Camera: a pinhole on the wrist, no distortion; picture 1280 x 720 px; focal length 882.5 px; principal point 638.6 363.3 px. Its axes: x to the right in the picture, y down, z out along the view. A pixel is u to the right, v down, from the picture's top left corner.
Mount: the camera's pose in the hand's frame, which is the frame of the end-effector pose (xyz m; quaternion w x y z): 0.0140 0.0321 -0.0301 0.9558 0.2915 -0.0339 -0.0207
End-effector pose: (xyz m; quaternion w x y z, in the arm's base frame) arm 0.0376 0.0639 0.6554 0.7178 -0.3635 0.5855 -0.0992
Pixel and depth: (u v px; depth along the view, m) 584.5 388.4 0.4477
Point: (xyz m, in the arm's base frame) 0.3974 0.0849 0.8398
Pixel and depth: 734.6 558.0 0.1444
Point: 0.1483 0.0806 0.6605
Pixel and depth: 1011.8 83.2 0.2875
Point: 0.2791 -0.0838 0.7124
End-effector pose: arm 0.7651 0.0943 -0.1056 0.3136 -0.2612 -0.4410 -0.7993
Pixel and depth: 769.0 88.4 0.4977
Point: 0.5004 0.4981 -0.1360
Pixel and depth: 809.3 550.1 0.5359
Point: 0.6507 0.5658 0.0815
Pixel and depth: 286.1 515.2 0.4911
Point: 0.8520 0.5783 -0.1466
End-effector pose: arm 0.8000 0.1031 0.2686 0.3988 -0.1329 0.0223 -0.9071
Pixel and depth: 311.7 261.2 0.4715
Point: 0.8206 0.4484 0.5722
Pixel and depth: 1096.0 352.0 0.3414
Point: 0.6378 0.1174 0.5804
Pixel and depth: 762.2 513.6 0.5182
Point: 0.7516 0.2249 0.7423
